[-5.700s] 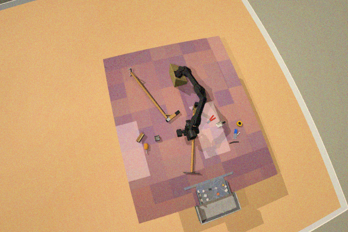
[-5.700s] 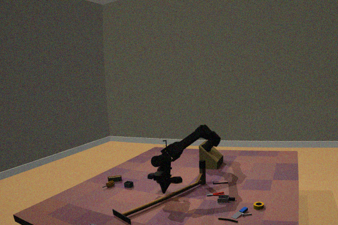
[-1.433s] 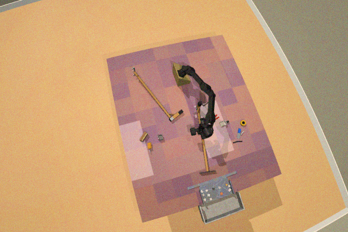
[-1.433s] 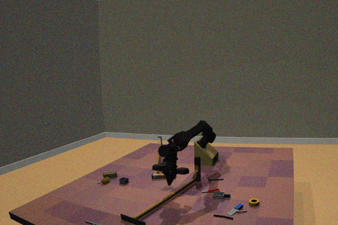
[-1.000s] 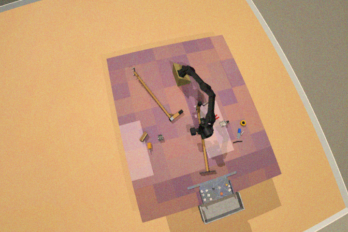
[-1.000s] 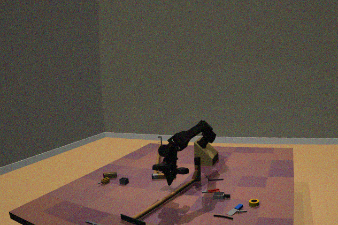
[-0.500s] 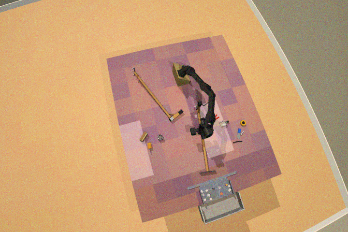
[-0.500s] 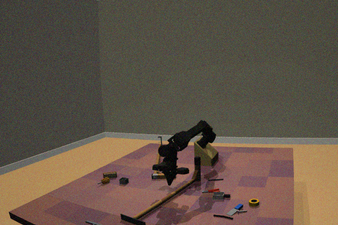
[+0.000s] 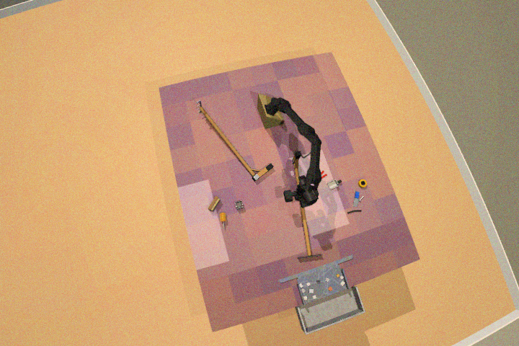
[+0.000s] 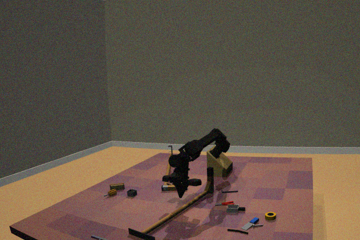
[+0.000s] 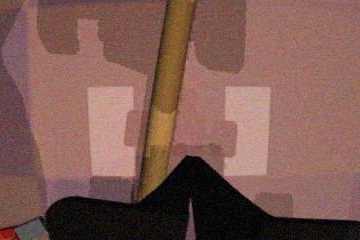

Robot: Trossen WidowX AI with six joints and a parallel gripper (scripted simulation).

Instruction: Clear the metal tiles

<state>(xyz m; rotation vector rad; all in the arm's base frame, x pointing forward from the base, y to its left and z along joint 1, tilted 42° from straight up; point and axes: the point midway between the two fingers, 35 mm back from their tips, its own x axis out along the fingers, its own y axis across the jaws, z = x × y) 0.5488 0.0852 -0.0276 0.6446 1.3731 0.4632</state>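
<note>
Now: the long scraper 3 cm ahead of my gripper tip and 2 cm to the left of it. From my gripper tip the other things lie so: grey box: 34 cm to the right, 6 cm behind, 5 cm below; yellow tape roll: 44 cm to the left, 5 cm below, 2 cm behind; blue-handled tool: 37 cm to the left, 7 cm ahead, 5 cm below.
</note>
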